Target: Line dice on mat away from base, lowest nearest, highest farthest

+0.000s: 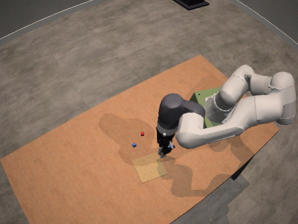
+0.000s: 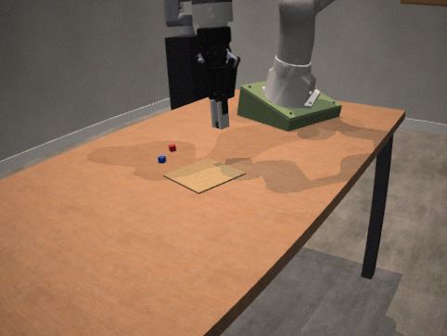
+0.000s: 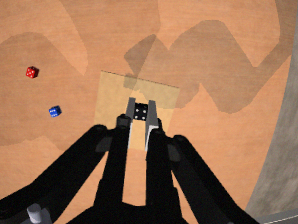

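The tan mat lies 50 mm ahead of my hand, 20 mm to the right of it and 140 mm below it. From my hand the other things lie so: red die (40 mm behind, 200 mm to the right, 130 mm below); blue die (40 mm ahead, 170 mm to the right, 130 mm below); black die (30 mm below).
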